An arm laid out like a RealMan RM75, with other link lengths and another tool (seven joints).
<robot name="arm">
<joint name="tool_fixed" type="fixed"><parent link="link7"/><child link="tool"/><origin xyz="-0.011 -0.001 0.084" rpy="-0.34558 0 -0.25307"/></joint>
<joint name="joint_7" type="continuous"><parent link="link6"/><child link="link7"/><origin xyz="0 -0.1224 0" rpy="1.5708 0 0"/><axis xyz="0 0 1"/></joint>
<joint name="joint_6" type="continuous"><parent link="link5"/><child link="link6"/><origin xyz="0 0 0" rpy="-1.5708 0 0"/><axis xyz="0 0 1"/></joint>
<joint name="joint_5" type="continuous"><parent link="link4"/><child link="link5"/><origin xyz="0 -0.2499 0" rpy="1.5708 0 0"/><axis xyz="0 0 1"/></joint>
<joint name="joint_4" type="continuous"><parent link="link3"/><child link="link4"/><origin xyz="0 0 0" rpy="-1.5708 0 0"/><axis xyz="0 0 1"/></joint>
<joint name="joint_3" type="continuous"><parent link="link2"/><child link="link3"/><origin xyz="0 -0.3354 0" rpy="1.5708 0 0"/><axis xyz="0 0 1"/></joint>
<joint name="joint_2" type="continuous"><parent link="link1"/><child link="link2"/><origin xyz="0 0 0" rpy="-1.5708 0 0"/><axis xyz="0 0 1"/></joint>
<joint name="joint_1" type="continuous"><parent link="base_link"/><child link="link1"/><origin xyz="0 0 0.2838" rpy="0 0 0"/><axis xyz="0 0 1"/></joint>
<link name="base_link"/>
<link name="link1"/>
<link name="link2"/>
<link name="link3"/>
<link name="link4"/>
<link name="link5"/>
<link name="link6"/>
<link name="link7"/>
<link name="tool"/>
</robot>
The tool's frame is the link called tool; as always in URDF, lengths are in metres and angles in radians. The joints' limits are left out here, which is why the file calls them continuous.
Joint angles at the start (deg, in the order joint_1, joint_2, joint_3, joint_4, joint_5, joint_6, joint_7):
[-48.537 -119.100 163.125 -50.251 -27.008 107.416 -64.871]
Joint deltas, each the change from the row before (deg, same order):
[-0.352 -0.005 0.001 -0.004 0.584 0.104 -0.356]
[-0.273 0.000 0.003 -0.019 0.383 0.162 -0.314]
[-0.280 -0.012 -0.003 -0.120 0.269 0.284 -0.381]
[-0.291 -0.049 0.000 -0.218 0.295 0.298 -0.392]
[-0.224 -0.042 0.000 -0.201 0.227 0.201 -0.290]
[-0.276 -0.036 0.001 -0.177 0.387 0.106 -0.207]
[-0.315 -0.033 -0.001 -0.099 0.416 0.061 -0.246]
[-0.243 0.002 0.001 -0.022 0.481 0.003 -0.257]
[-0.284 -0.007 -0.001 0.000 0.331 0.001 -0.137]
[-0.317 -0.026 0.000 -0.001 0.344 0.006 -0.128]
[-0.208 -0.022 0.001 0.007 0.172 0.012 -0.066]
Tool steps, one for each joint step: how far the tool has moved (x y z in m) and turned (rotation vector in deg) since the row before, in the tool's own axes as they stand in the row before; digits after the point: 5 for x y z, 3 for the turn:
[0.00071 0.00016 0.00222 -0.417 -0.337 -0.401]
[0.00088 0.00032 0.00171 -0.373 -0.193 -0.293]
[0.00145 0.00060 0.00154 -0.395 -0.097 -0.253]
[0.00137 0.00069 0.00150 -0.362 -0.146 -0.263]
[0.00105 0.00043 0.00101 -0.223 -0.134 -0.187]
[0.00086 0.00011 0.00122 -0.198 -0.298 -0.175]
[0.00097 -0.00002 0.00167 -0.242 -0.287 -0.222]
[0.00026 -0.00010 0.00123 -0.190 -0.319 -0.336]
[0.00104 -0.00023 0.00160 -0.214 -0.237 -0.108]
[0.00117 -0.00019 0.00193 -0.253 -0.250 -0.089]
[0.00093 -0.00011 0.00135 -0.177 -0.125 -0.012]

